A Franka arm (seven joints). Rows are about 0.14 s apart.
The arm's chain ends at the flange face. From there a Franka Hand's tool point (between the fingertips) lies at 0.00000 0.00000 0.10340 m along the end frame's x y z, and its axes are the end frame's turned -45 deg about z.
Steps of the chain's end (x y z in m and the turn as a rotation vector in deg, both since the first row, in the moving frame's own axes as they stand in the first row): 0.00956, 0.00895, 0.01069, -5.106, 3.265, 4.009; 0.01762, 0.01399, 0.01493, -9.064, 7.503, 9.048; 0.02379, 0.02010, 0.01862, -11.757, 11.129, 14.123
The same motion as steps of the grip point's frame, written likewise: -0.00228, 0.02366, 0.01011, -5.919, -1.302, 4.009; -0.00106, 0.04310, 0.01276, -11.715, -1.104, 9.048; -0.00173, 0.05946, 0.01454, -16.183, -0.444, 14.123
